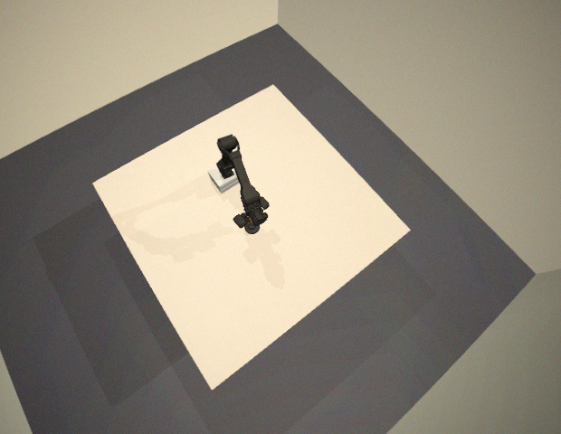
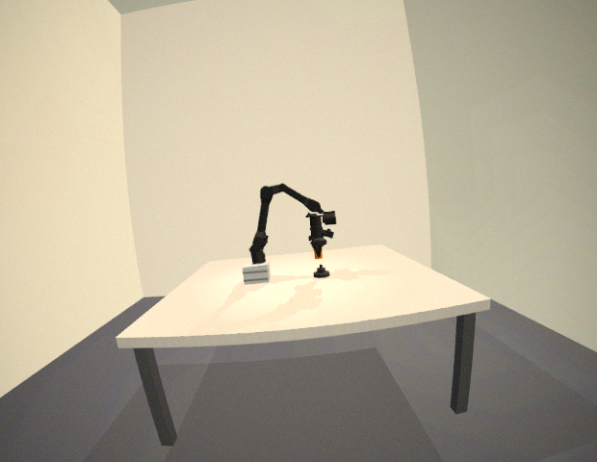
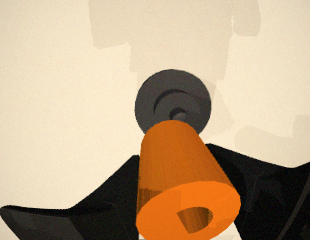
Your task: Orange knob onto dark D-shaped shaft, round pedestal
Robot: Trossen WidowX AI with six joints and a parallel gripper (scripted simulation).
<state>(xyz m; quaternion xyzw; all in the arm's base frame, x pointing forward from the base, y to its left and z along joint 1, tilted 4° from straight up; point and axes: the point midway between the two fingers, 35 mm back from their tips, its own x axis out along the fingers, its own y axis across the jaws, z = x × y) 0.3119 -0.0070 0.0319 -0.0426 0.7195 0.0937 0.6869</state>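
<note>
Right now my gripper tip is 70 mm above the round pedestal, 10 mm to the left of it and 10 mm short of it. The rest, counted from my gripper tip: orange knob: 20 mm above.
</note>
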